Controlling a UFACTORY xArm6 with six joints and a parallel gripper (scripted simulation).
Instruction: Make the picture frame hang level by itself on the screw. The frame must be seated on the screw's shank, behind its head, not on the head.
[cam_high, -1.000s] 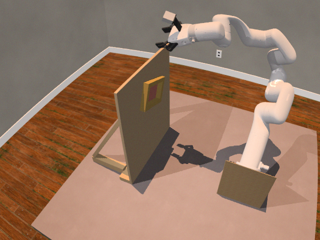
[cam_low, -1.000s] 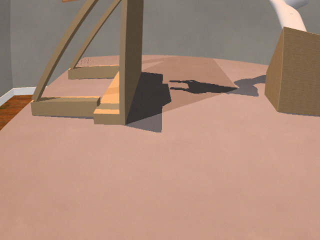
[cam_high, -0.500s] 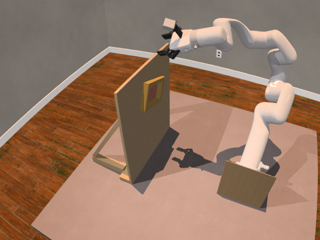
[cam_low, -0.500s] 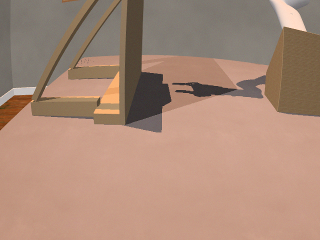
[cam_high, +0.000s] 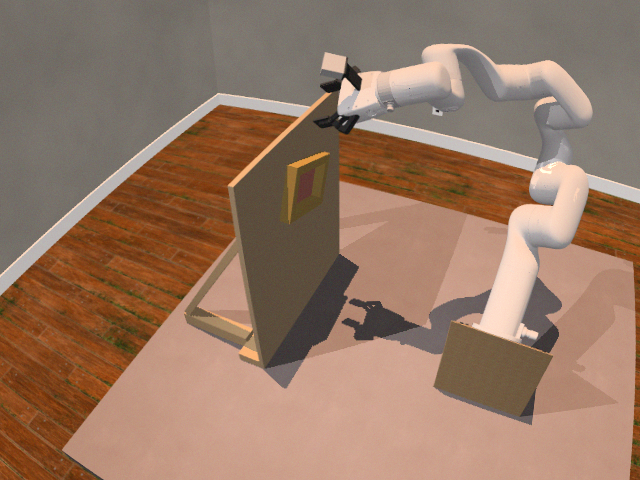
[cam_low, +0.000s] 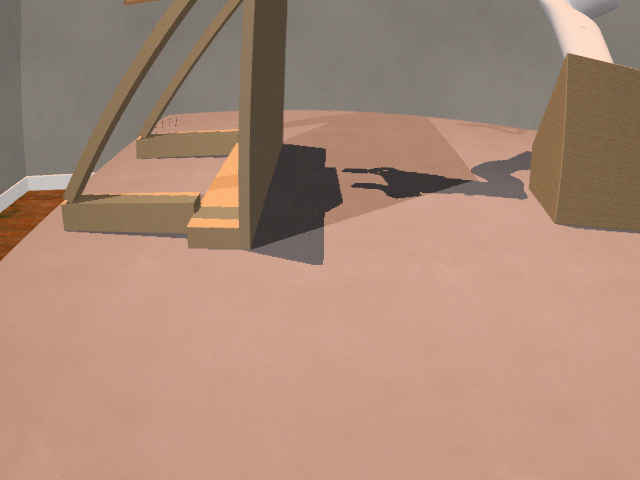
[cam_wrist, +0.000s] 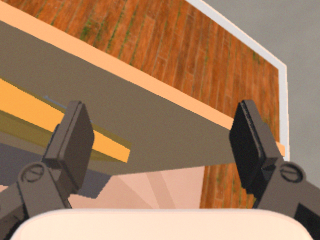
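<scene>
The picture frame is 30 mm ahead of my hand, 60 mm to the left of it and 180 mm below it. From my hand the other things lie so: upright wooden board: 50 mm ahead, 60 mm to the left, 310 mm below.
</scene>
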